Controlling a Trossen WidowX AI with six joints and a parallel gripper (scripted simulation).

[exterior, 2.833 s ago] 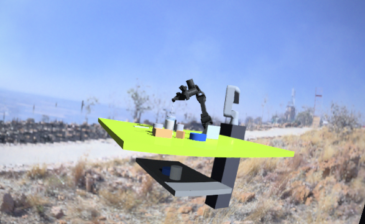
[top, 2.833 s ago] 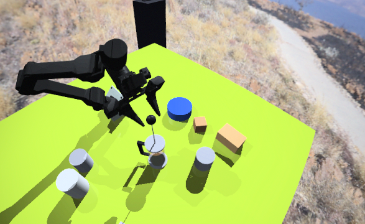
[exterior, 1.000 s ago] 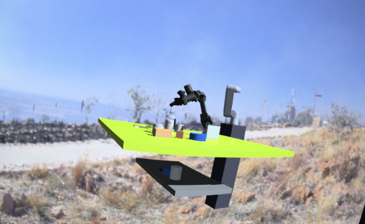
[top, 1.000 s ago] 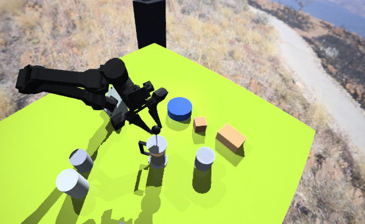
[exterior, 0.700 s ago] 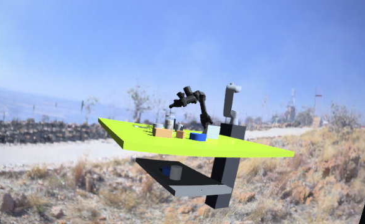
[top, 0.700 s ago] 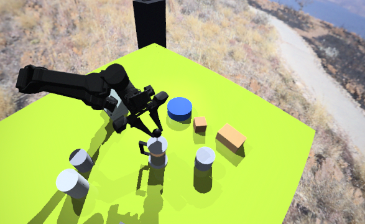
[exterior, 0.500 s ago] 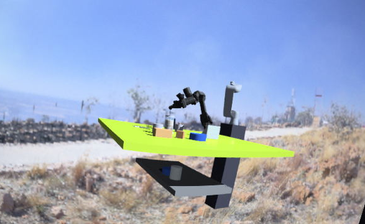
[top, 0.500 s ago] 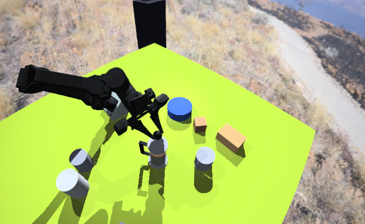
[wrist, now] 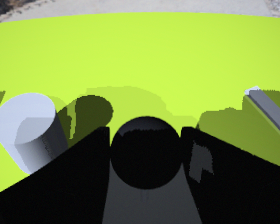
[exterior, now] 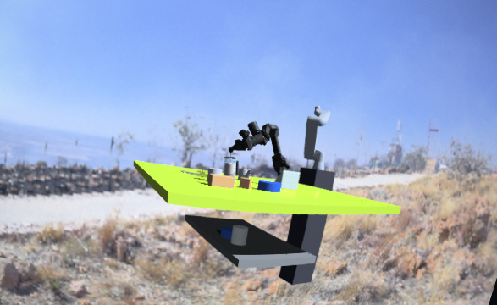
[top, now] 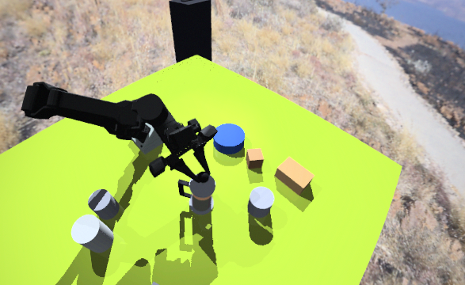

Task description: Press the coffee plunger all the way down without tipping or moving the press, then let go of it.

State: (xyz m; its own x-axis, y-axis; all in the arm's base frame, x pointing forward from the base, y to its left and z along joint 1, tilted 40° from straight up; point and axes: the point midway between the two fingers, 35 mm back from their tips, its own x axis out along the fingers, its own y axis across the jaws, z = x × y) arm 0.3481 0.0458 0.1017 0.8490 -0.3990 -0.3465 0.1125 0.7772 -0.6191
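The coffee press is 90 mm below my gripper tip, 30 mm behind it and 10 mm to the right of it. From my gripper tip the other things lie so: orange box: 270 mm to the left, 150 mm below, 150 mm ahead; then orange cube: 240 mm to the left, 150 mm below.
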